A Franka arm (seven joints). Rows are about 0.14 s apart.
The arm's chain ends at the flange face. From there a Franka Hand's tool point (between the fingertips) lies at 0.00 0.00 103.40 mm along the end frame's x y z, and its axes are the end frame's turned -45 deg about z.
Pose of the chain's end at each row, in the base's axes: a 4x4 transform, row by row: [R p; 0 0 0 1], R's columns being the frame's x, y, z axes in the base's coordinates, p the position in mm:
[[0.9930 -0.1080 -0.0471 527.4], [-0.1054 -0.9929 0.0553 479.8], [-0.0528 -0.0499 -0.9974 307.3], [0 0 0 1]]
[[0.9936 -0.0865 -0.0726 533.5], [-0.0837 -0.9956 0.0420 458.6], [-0.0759 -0.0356 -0.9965 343.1], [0 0 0 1]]
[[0.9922 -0.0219 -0.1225 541.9], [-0.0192 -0.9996 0.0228 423.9], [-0.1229 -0.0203 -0.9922 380.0], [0 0 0 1]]
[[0.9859 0.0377 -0.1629 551.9], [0.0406 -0.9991 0.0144 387.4], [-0.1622 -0.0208 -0.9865 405.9], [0 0 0 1]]
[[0.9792 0.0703 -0.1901 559.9], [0.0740 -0.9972 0.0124 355.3], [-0.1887 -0.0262 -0.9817 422.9], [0 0 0 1]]
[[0.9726 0.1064 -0.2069 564.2], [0.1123 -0.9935 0.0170 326.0], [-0.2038 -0.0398 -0.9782 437.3], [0 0 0 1]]
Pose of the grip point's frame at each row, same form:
[[0.7785 0.6258 -0.0471 522.5], [0.6276 -0.7766 0.0553 485.5], [-0.0021 -0.0726 -0.9974 204.2], [0 0 0 1]]
[[0.7637 0.6414 -0.0726 526.0], [0.6448 -0.7632 0.0420 462.9], [-0.0285 -0.0788 -0.9965 240.1], [0 0 0 1]]
[[0.7171 0.6861 -0.1225 529.2], [0.6932 -0.7204 0.0228 426.3], [-0.0725 -0.1013 -0.9922 277.4], [0 0 0 1]]
[[0.6705 0.7238 -0.1629 535.1], [0.7352 -0.6778 0.0144 388.9], [-0.1000 -0.1294 -0.9865 303.9], [0 0 0 1]]
[[0.6427 0.7421 -0.1901 540.2], [0.7575 -0.6528 0.0124 356.6], [-0.1149 -0.1520 -0.9817 321.4], [0 0 0 1]]
[[0.6125 0.7630 -0.2069 542.8], [0.7819 -0.6231 0.0170 327.8], [-0.1160 -0.1723 -0.9782 336.2], [0 0 0 1]]

